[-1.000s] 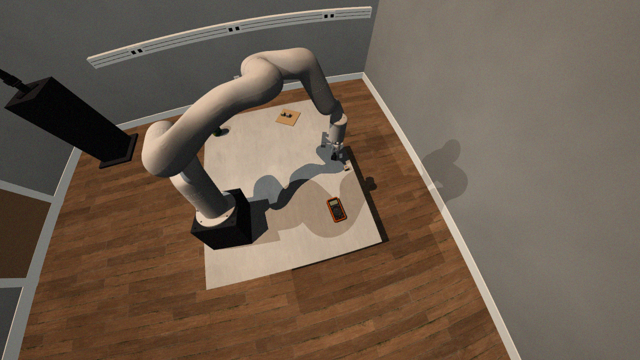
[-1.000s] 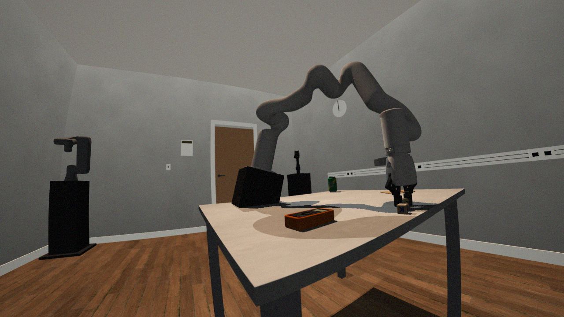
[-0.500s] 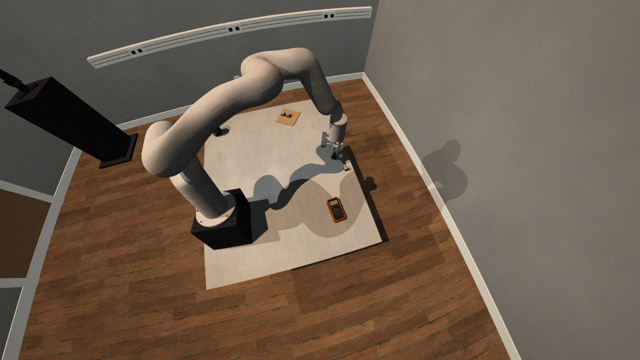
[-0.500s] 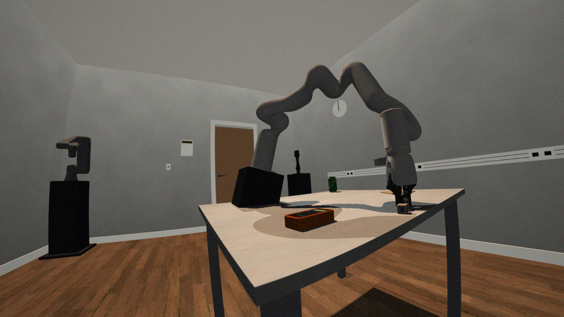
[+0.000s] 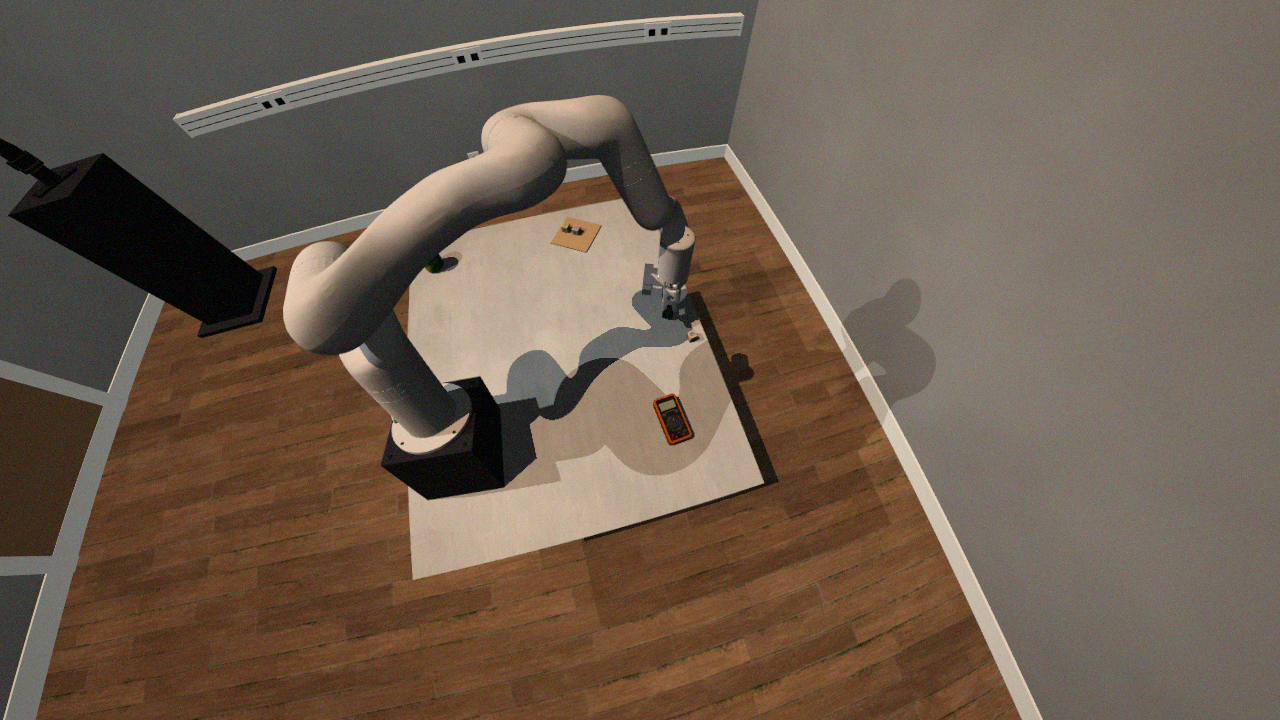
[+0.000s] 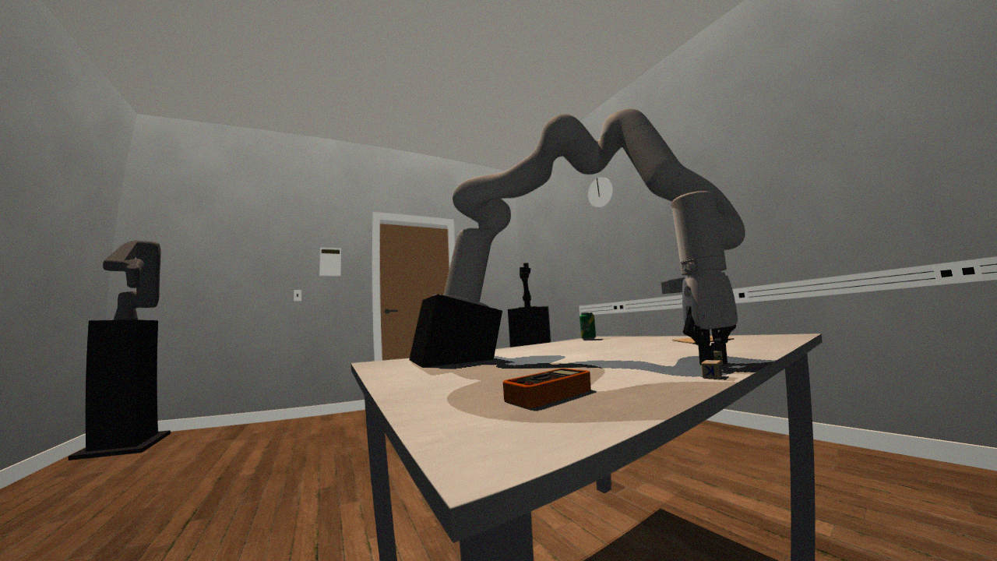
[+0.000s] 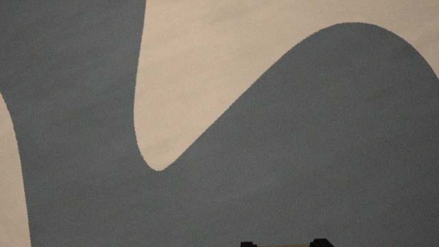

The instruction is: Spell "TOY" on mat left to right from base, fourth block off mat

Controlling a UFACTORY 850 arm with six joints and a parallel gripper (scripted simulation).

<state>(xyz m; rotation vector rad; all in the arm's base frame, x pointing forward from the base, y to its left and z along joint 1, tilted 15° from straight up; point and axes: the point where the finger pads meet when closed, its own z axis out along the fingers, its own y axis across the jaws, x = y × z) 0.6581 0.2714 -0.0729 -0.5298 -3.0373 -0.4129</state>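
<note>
Right now the tan square mat is 22 cm behind my hand, 41 cm to the left of it and 2 cm below it. Round my hand: orange multimeter 9 cm behind, 34 cm to the right; then block 25 cm behind, 44 cm to the left; then green soda can 74 cm behind, 40 cm to the left, 4 cm above.
</note>
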